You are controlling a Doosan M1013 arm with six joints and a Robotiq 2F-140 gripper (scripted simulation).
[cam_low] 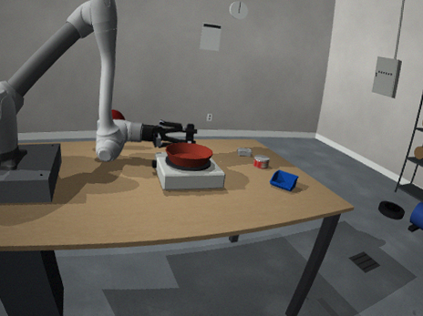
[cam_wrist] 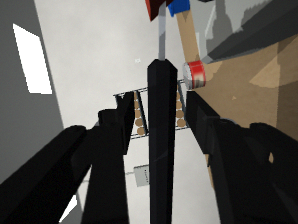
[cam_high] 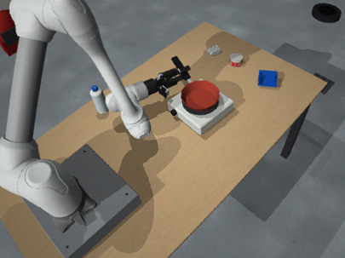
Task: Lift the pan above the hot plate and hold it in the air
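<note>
My hand is 100 mm to the left of the red pan, 30 mm past it and 20 mm above it. The rest, counted from my hand: blue bin (360 mm ahead, 280 mm to the right, 100 mm below); then hot plate (160 mm to the right, 90 mm below, 60 mm behind).
</note>
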